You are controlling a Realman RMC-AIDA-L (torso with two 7-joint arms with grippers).
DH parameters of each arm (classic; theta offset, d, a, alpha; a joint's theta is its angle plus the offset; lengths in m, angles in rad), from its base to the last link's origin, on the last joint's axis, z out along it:
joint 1: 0 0.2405 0 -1.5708
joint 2: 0 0 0 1.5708
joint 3: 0 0.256 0 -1.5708
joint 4: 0 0 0 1.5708
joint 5: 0 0.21 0 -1.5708
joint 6: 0 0 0 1.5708
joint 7: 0 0.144 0 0
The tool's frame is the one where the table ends.
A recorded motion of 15 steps. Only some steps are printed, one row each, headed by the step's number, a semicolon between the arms.
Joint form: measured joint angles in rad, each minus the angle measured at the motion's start. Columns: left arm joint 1, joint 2, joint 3, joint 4, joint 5, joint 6, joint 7; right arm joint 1, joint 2, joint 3, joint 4, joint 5, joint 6, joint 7.
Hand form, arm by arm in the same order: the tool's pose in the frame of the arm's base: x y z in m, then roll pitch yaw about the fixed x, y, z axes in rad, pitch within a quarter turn. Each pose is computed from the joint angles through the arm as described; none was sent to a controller.
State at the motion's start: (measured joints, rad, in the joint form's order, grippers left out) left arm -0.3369 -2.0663 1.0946 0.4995 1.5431 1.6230 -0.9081; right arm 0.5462 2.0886 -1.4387 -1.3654 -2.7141 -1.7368 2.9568
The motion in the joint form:
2: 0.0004 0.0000 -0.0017 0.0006 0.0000 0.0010 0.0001; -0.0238 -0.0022 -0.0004 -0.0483 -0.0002 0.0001 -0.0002
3: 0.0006 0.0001 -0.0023 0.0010 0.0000 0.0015 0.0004; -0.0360 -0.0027 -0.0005 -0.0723 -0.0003 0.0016 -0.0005
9: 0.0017 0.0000 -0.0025 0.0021 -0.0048 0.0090 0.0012; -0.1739 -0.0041 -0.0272 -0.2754 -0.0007 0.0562 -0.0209
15: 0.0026 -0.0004 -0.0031 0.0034 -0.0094 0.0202 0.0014; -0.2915 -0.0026 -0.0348 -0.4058 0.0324 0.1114 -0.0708
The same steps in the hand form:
2: -0.2706 0.2593 -0.0364 -2.9266 -0.6928 0.1018; 0.2107 0.3175 0.0049 -2.5481 -0.2053 -1.1919
3: -0.2706 0.2593 -0.0362 -2.9257 -0.6930 0.1009; 0.2100 0.3168 0.0074 -2.5458 -0.1923 -1.1827
9: -0.2698 0.2588 -0.0353 -2.9253 -0.7009 0.0969; 0.2092 0.3049 0.0247 -2.5162 -0.0840 -1.0874
15: -0.2684 0.2580 -0.0344 -2.9276 -0.7113 0.0926; 0.2104 0.2913 0.0356 -2.5162 -0.0115 -1.0108

